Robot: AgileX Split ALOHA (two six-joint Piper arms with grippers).
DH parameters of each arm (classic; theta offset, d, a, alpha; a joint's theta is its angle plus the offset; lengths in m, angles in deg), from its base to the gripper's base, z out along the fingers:
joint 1: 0 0.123 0 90
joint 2: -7.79 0 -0.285 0
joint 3: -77.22 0 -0.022 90
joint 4: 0 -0.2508 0 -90
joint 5: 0 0 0.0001 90
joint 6: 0 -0.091 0 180
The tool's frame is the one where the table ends.
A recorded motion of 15 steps. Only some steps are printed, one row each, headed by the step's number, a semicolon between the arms.
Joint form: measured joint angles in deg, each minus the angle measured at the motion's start. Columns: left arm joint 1, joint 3, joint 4, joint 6, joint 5, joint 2; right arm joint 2, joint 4, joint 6, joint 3, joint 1, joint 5.
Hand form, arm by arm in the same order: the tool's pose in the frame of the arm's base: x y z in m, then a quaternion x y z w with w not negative. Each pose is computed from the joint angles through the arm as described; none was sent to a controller.
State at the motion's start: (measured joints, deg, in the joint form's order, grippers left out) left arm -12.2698 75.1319 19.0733 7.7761 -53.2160 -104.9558; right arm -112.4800 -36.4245 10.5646 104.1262 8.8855 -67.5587
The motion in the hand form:
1: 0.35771 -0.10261 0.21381 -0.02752 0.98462 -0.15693 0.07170; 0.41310 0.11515 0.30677 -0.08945 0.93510 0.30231 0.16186
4: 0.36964 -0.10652 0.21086 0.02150 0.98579 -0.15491 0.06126; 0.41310 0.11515 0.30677 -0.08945 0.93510 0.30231 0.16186
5: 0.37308 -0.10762 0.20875 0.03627 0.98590 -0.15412 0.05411; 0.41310 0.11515 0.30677 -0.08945 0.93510 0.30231 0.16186
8: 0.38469 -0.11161 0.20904 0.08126 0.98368 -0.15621 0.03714; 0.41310 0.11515 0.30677 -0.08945 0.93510 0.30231 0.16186
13: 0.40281 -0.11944 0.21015 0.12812 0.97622 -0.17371 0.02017; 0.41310 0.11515 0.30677 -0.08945 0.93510 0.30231 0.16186
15: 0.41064 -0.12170 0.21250 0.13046 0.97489 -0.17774 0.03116; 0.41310 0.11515 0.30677 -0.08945 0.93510 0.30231 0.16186
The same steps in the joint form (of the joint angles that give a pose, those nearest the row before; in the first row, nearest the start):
1: 0.00 1.30 0.07 -2.03 -1.09 -1.05; 0.00 0.00 0.00 0.00 0.00 0.00
4: -0.05 5.45 0.12 -7.10 -4.07 -4.21; 0.00 0.00 0.00 0.00 0.00 0.00
5: -0.05 6.76 0.12 -8.60 -5.30 -5.35; 0.00 0.00 0.00 0.00 0.00 0.00
8: -0.05 11.91 0.31 -12.91 -9.88 -8.53; 0.00 0.00 0.00 0.00 0.00 0.00
13: -0.05 19.89 2.13 -17.62 -15.72 -13.33; 0.00 0.00 0.00 0.00 0.00 0.00
15: -0.05 22.45 2.51 -17.80 -15.78 -14.57; 0.00 0.00 0.00 0.00 0.00 0.00

